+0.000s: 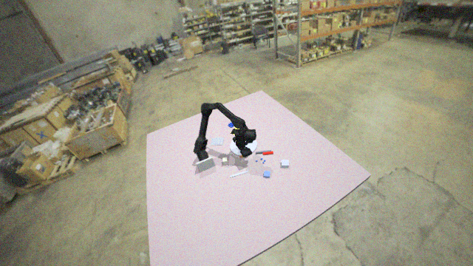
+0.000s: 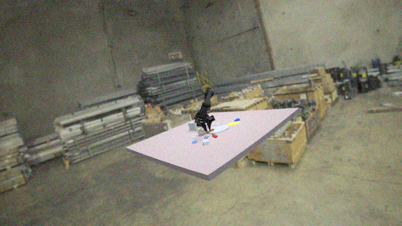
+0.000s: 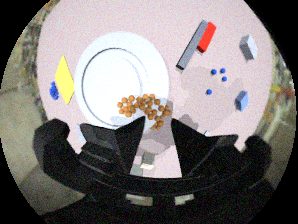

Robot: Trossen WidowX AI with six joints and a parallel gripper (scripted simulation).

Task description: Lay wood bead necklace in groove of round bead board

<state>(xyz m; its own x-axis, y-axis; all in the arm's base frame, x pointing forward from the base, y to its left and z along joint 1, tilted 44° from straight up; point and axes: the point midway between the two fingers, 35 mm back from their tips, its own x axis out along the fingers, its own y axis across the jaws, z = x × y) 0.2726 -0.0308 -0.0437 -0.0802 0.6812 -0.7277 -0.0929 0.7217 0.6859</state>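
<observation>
Right now the cream cube is 140 mm behind my gripper tip and 10 mm below it. Also, from my gripper tip: white stick 130 mm to the right, 80 mm behind, 20 mm below; then red-handled tool 150 mm ahead, 50 mm to the right, 20 mm below; then blue block 210 mm to the right, 80 mm ahead, 10 mm below.
</observation>
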